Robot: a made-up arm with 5 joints.
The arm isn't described. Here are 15 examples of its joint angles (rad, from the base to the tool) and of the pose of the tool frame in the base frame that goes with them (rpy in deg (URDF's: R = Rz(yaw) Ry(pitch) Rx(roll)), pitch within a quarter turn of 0, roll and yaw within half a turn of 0; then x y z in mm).
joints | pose
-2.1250 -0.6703 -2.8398 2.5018 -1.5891 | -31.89 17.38 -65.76 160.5 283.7 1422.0
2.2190 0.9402 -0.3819 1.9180 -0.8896 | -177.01 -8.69 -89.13 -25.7 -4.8 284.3
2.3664 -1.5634 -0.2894 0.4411 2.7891 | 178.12 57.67 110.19 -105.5 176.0 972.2
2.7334 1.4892 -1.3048 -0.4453 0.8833 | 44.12 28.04 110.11 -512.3 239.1 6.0
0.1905 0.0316 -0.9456 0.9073 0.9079 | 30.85 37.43 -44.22 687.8 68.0 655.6
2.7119 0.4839 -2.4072 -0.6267 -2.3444 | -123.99 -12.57 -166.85 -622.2 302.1 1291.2
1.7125 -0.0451 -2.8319 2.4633 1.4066 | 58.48 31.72 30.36 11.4 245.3 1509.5
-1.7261 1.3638 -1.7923 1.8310 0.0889 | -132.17 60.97 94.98 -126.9 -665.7 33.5
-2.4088 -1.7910 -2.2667 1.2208 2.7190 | -156.12 -21.15 -155.60 618.5 650.6 919.6
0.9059 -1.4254 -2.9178 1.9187 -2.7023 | -131.26 -0.19 74.12 -519.1 -758.9 919.6
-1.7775 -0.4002 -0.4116 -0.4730 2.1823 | 131.04 40.10 -156.06 -186.6 -464.9 769.8
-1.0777 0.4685 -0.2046 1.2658 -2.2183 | 96.36 -24.47 71.92 6.6 -136.9 310.6
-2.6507 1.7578 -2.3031 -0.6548 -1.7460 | -46.15 17.89 -96.15 -761.1 -401.4 116.3
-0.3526 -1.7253 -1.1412 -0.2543 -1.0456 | -148.28 -38.30 102.47 -404.1 118.6 1206.3
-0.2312 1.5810 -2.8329 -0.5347 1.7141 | 137.27 1.39 -64.13 923.5 -316.5 616.2
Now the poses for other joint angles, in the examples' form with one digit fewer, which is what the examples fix.
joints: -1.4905 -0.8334 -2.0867 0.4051 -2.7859
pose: -135.9 -4.0 -66.8 -89 197 1542
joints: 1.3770 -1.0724 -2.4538 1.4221 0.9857
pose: 131.0 -40.8 14.2 -82 -614 1455
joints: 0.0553 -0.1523 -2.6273 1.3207 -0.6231
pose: -11.0 -36.6 35.0 186 -13 1623
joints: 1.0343 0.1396 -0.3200 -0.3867 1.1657
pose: 63.4 21.8 6.0 274 355 484
